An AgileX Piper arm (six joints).
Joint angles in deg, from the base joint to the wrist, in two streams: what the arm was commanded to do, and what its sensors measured. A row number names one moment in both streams.
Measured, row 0:
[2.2, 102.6, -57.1, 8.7, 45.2, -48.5]
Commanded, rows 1 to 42:
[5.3, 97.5, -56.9, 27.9, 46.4, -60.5]
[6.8, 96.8, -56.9, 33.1, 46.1, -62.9]
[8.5, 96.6, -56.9, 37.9, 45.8, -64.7]
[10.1, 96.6, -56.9, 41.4, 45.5, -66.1]
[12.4, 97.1, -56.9, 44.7, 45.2, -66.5]
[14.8, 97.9, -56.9, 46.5, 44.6, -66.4]
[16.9, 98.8, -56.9, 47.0, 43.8, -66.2]
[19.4, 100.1, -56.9, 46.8, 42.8, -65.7]
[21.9, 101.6, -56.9, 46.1, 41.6, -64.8]
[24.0, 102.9, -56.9, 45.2, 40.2, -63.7]
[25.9, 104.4, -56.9, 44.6, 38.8, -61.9]
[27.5, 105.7, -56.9, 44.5, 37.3, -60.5]
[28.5, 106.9, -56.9, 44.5, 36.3, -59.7]
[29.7, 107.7, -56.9, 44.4, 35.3, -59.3]
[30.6, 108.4, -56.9, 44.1, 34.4, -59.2]
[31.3, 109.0, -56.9, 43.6, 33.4, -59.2]
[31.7, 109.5, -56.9, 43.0, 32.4, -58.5]
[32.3, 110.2, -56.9, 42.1, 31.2, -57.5]
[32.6, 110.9, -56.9, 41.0, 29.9, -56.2]
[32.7, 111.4, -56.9, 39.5, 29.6, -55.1]
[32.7, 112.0, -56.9, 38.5, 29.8, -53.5]
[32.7, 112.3, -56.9, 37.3, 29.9, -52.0]
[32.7, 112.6, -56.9, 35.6, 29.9, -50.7]
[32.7, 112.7, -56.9, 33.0, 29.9, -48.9]
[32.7, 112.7, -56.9, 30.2, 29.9, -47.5]
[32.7, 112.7, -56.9, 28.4, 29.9, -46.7]
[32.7, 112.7, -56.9, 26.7, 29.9, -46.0]
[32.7, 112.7, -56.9, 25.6, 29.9, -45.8]
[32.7, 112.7, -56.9, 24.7, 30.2, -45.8]
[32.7, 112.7, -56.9, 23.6, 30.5, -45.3]
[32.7, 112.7, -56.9, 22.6, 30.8, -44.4]
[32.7, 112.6, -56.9, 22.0, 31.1, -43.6]
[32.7, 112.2, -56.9, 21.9, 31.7, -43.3]
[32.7, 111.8, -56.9, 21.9, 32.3, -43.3]
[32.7, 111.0, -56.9, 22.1, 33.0, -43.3]
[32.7, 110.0, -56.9, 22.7, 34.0, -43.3]
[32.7, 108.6, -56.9, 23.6, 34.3, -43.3]
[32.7, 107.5, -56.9, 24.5, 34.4, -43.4]
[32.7, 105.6, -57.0, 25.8, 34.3, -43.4]
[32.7, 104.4, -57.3, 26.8, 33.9, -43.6]
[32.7, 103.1, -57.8, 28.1, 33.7, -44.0]
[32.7, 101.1, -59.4, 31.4, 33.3, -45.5]
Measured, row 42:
[32.8, 107.1, -57.1, 25.3, 33.5, -43.8]
